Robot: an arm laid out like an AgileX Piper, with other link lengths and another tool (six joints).
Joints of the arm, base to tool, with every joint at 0 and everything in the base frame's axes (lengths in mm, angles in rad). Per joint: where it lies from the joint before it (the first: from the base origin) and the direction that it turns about. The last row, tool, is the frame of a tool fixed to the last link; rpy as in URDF.
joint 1: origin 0 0 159.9 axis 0 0 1
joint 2: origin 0 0 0 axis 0 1 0
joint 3: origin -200.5 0 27.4 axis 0 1 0
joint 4: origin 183.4 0 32.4 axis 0.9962 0 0.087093
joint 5: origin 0 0 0 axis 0 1 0
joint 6: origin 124.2 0 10.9 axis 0.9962 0 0.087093
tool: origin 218.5 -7 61.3 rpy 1.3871 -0.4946 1.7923
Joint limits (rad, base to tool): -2.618..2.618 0..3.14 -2.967..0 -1.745..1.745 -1.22..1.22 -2.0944..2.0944
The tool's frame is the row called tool.
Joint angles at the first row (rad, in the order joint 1, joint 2, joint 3, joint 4, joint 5, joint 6):
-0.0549, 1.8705, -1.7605, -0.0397, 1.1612, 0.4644
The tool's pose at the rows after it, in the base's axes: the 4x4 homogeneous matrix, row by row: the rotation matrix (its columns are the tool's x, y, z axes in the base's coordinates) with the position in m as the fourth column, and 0 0 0 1 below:
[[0.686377 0.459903 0.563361 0.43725], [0.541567 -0.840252 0.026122 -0.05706], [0.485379 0.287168 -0.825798 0.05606], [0 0 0 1]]
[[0.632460 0.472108 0.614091 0.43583], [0.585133 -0.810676 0.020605 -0.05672], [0.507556 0.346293 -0.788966 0.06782], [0 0 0 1]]
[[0.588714 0.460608 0.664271 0.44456], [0.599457 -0.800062 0.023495 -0.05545], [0.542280 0.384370 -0.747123 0.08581], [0 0 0 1]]
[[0.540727 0.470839 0.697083 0.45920], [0.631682 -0.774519 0.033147 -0.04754], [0.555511 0.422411 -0.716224 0.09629], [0 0 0 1]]
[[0.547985 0.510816 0.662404 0.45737], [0.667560 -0.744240 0.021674 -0.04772], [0.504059 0.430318 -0.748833 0.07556], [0 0 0 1]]
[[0.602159 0.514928 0.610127 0.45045], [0.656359 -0.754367 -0.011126 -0.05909], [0.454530 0.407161 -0.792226 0.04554], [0 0 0 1]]
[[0.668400 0.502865 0.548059 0.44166], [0.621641 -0.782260 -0.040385 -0.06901], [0.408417 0.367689 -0.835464 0.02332], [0 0 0 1]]
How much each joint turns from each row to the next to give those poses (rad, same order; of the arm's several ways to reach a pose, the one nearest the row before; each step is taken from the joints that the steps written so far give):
0.0073, -0.1131, 0.1949, -0.0015, -0.1675, -0.0025
0.0074, -0.1091, 0.1539, -0.0204, -0.1116, -0.0270
0.0000, -0.0499, 0.0423, 0.0007, -0.0592, -0.0144
0.0219, 0.0049, 0.0008, -0.0134, -0.0532, -0.0116
0.0179, 0.0486, 0.0044, -0.0408, -0.0072, -0.0011
-0.0001, 0.0758, -0.0101, -0.0437, 0.0072, 0.0497
0.0000, 0.0839, -0.0737, -0.0215, 0.0720, 0.0543

